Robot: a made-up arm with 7 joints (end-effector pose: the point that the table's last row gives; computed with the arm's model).
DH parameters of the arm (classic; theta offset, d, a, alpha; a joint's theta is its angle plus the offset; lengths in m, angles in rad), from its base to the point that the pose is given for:
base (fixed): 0 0 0 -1.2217
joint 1: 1.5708 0 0 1.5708
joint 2: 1.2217 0 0 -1.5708
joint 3: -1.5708 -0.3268 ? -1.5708
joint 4: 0 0 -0.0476 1.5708
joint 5: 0 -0.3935 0 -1.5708
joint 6: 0 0 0 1.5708
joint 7: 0 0 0 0
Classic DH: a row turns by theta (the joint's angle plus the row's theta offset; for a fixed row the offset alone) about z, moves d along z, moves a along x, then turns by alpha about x.
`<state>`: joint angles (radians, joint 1 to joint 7).
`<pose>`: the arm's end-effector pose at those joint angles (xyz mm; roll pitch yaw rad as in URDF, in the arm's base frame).
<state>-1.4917 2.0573 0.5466 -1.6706 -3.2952 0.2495 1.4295</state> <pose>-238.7 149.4 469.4 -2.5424 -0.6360 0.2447</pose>
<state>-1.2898 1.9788 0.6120 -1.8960 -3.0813 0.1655 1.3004</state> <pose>-151.6 78.7 460.3 -2.3235 -0.4931 0.0742</pose>
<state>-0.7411 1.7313 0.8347 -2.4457 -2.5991 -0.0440 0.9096</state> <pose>8.3 -14.1 329.8 -2.0967 -0.0616 -0.0440</pose>
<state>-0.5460 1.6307 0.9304 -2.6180 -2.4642 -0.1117 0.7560</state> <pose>32.1 -22.2 272.1 -2.0662 0.0378 -0.0074</pose>
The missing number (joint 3, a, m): 0.0367
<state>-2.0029 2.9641 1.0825 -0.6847 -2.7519 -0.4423 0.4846</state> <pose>-668.6 195.6 -120.2 1.5572 -0.8290 1.2054</pose>
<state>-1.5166 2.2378 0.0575 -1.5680 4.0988 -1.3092 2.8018</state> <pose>-117.4 178.7 529.4 2.3991 -0.7901 -1.3986</pose>
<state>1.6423 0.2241 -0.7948 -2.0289 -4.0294 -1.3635 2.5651</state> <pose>-177.5 -201.9 -366.9 -0.4532 0.6310 -1.3456</pose>
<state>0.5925 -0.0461 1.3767 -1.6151 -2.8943 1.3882 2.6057</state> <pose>-206.0 394.1 -340.9 2.7680 -0.0401 -0.9789</pose>
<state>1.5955 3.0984 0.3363 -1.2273 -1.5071 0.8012 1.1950</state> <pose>505.9 199.6 -333.7 0.6520 0.7090 -3.0216</pose>
